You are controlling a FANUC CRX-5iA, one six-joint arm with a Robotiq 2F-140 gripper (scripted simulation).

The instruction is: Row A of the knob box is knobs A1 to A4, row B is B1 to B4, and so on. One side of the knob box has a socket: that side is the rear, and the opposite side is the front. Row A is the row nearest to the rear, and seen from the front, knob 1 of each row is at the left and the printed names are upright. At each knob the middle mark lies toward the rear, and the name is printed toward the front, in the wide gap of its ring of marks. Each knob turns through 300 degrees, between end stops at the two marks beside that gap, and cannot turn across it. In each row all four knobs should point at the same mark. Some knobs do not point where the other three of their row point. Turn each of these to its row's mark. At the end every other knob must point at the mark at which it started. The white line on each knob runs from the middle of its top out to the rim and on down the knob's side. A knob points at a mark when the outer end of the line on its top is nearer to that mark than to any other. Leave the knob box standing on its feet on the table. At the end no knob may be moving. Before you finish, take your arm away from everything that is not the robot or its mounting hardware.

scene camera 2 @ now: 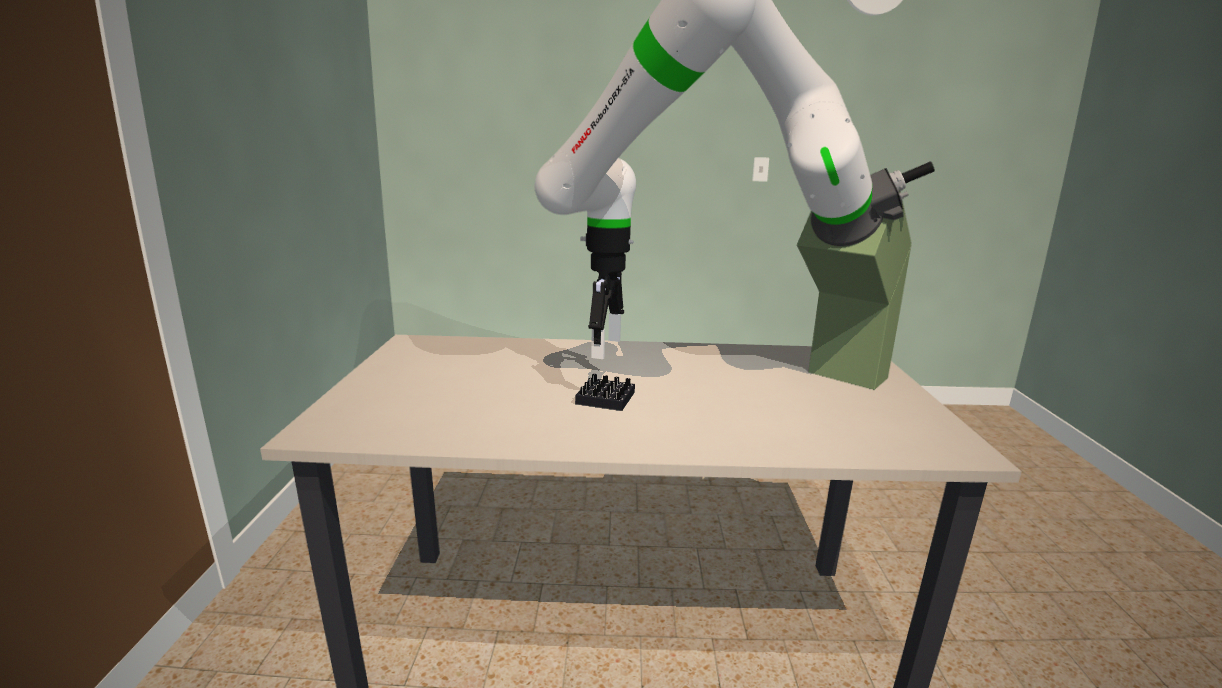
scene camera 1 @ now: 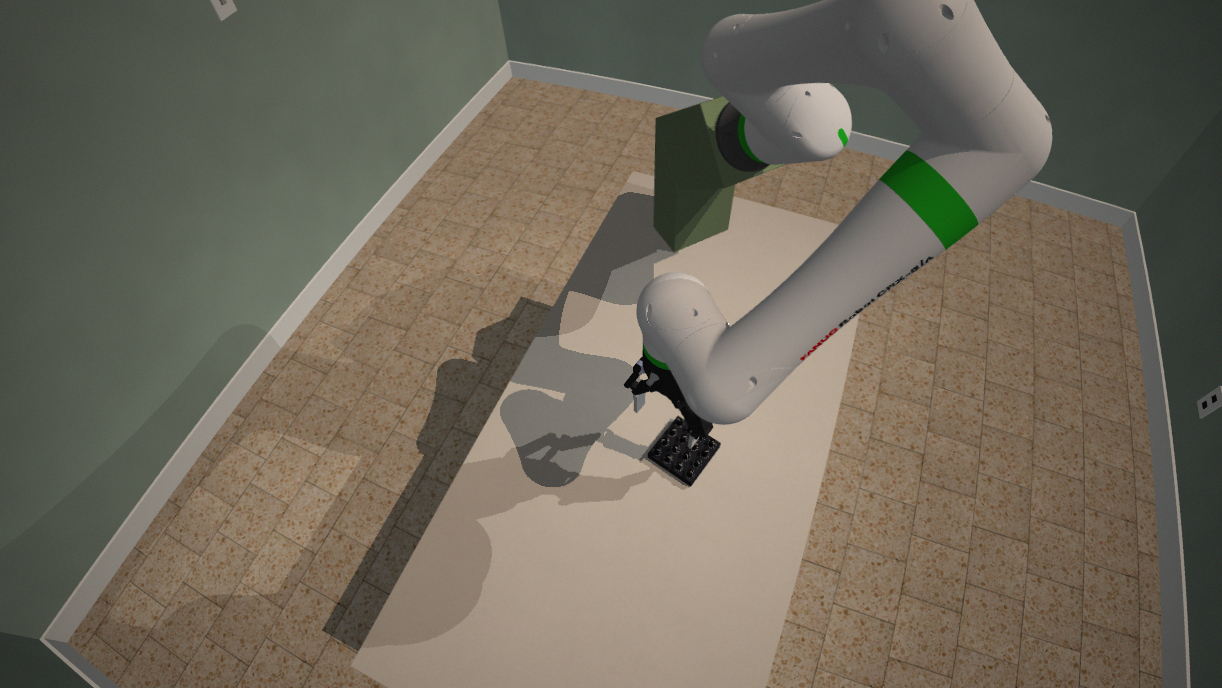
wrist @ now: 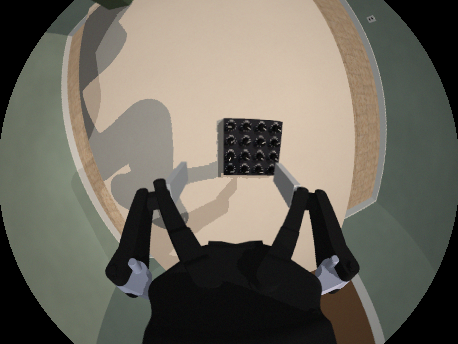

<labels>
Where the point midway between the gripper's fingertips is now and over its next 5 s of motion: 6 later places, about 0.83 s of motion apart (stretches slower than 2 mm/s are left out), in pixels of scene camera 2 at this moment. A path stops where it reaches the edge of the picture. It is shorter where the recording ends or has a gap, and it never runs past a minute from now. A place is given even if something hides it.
The gripper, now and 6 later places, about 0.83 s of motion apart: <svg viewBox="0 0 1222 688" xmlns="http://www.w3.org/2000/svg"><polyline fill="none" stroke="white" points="606,349 606,355 606,364 605,373 605,377 605,373 606,363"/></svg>
</labels>
